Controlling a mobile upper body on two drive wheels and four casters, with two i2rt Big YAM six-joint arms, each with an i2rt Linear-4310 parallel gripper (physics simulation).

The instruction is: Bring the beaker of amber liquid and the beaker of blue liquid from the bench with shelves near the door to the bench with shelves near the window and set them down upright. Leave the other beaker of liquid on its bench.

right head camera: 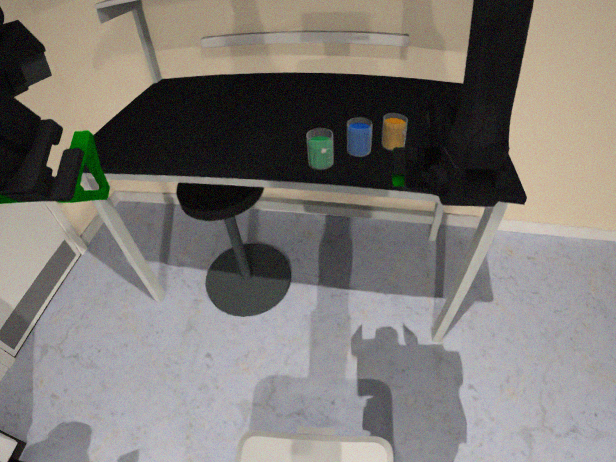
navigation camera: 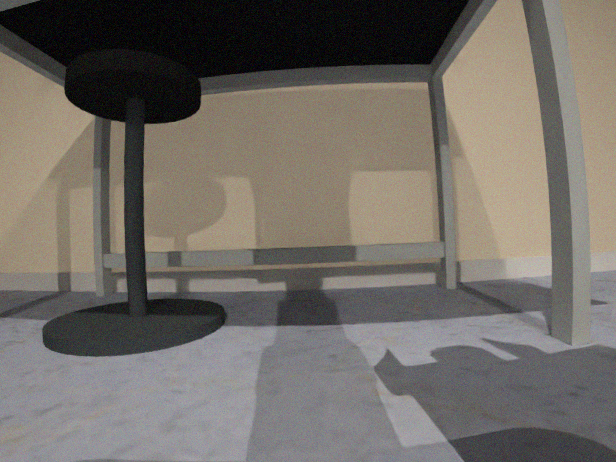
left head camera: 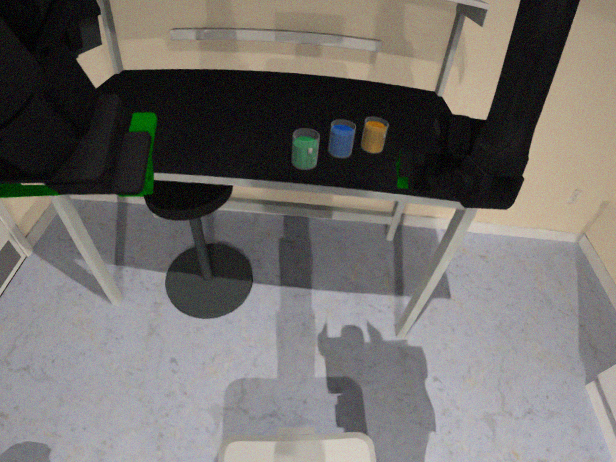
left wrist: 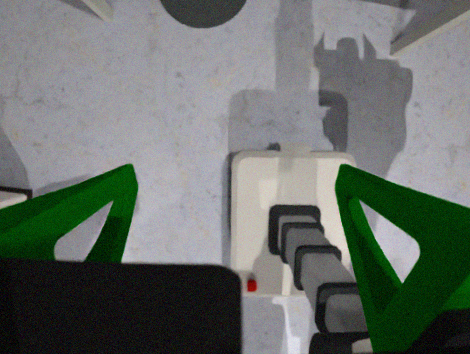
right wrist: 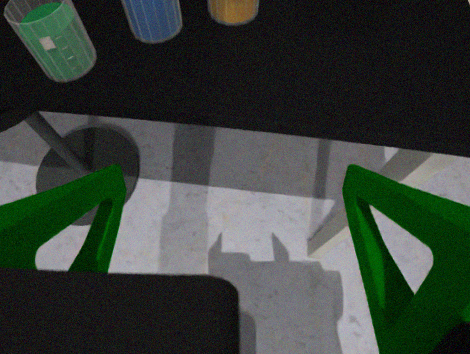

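The amber beaker (left head camera: 374, 136) (right head camera: 394, 132) (right wrist: 233, 10) stands upright on the black bench (left head camera: 225, 115) (right head camera: 240, 115) (right wrist: 325, 75). The blue beaker (left head camera: 342, 139) (right head camera: 359, 137) (right wrist: 154, 19) stands left of it. The green beaker (left head camera: 305, 150) (right head camera: 320, 149) (right wrist: 56, 44) stands further left, nearer the front edge. My right gripper (right wrist: 234, 177) is open and empty, in front of and to the right of the beakers; its arm covers the bench's right end in the head views. My left gripper (left wrist: 236, 175) is open and empty, out at the left of the bench.
A black stool (left head camera: 208, 280) (right head camera: 248, 280) (navigation camera: 135, 200) stands partly under the bench's front left. Bench legs (left head camera: 435, 275) (right head camera: 470, 275) (navigation camera: 562, 175) stand at the front right. A shelf support (left head camera: 452, 55) rises at the back. My pale base (left wrist: 255, 200) is below.
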